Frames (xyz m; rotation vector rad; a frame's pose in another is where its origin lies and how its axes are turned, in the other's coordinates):
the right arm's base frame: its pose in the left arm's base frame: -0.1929 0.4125 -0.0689 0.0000 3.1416 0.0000
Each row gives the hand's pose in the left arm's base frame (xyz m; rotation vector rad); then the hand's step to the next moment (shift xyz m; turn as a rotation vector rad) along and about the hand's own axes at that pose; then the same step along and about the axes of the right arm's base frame.
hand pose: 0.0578 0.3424 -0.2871 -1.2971 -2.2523 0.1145
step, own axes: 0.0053 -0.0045 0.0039 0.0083 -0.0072 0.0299
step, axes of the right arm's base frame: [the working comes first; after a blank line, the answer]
step, axes of the left arm's base frame: -0.0075 0.0027 0.0003 -0.0234 0.0085 -0.0198

0.0075 0.0027 -0.0003 0.0234 0.0085 0.0198
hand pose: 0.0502 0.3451 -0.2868 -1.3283 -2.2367 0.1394
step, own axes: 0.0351 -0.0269 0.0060 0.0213 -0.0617 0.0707
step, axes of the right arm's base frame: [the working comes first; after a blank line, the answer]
step, axes of the left arm's base frame: -0.0373 0.0168 0.0178 -0.0912 -0.0012 -0.0308

0.0373 0.0168 -0.0178 0.0912 -0.0012 0.0308
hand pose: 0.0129 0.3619 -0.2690 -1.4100 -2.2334 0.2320
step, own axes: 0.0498 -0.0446 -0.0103 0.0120 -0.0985 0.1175
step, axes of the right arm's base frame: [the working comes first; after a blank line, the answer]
step, axes of the left arm's base frame: -0.0482 0.0227 0.0417 -0.1401 -0.0209 -0.0599

0.0482 0.0227 -0.0417 0.1401 -0.0209 0.0599
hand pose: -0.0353 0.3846 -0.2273 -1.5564 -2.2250 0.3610
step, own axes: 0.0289 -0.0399 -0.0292 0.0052 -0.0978 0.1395
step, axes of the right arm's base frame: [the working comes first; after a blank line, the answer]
step, axes of the left arm's base frame: -0.0285 0.0128 0.0480 -0.1476 -0.0267 -0.0809

0.0285 0.0128 -0.0480 0.1476 -0.0267 0.0809
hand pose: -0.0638 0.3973 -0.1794 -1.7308 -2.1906 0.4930
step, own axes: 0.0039 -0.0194 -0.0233 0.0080 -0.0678 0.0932
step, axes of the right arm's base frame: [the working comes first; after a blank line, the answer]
step, axes of the left arm's base frame: -0.0075 0.0015 0.0296 -0.1018 -0.0139 -0.0529

0.0075 0.0015 -0.0296 0.1018 -0.0139 0.0529
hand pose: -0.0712 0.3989 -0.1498 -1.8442 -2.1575 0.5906
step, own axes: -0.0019 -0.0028 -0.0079 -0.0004 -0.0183 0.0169
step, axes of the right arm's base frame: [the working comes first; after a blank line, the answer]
step, axes of the left arm's base frame: 0.0013 -0.0011 0.0084 -0.0234 -0.0051 -0.0067

-0.0013 -0.0011 -0.0084 0.0234 -0.0051 0.0067
